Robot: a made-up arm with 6 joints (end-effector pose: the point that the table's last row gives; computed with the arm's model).
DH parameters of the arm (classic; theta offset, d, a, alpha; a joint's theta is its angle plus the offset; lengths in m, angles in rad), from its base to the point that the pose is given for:
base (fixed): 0 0.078 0 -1.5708
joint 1: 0 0.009 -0.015 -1.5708
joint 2: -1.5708 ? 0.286 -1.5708
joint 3: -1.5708 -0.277 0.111 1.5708
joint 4: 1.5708 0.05 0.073 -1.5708
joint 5: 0 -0.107 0.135 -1.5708
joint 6: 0 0.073 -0.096 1.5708
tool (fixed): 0 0.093 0 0
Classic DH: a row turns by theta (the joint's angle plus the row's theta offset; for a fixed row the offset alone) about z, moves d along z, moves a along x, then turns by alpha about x.
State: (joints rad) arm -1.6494 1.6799 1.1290 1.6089 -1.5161 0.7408
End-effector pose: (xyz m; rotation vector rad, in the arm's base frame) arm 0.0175 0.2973 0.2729 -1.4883 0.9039 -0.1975
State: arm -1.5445 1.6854 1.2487 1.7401 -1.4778 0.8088
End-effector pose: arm 0.0562 0.3149 0.2890 -1.3538 1.0175 -0.1988
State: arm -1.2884 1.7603 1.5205 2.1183 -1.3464 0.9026
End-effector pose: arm 0.1530 0.3463 0.3507 -0.9221 1.2422 -0.0244
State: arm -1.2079 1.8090 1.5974 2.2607 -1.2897 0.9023
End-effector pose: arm 0.1870 0.3465 0.3824 -0.7384 1.2787 0.0826
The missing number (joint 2, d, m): -0.106
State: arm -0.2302 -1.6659 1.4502 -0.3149 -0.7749 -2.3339
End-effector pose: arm -0.6527 -0.1974 -0.1100 0.8882 -0.8773 0.2247
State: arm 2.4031 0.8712 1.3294 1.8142 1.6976 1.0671
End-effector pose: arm 0.0200 0.5198 -0.1468 -1.3429 1.7953 0.2633
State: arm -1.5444 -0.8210 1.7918 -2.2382 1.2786 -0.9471
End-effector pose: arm -0.1018 -0.0497 -0.4321 0.7097 1.5942 1.8512
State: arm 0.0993 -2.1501 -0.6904 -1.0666 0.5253 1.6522
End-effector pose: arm -0.0885 -0.2363 -0.1466 -2.6493 1.0059 0.4351
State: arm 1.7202 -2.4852 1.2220 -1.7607 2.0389 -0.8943
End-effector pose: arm -0.0155 -0.5098 -0.0105 -0.3569 -0.7623 0.3685
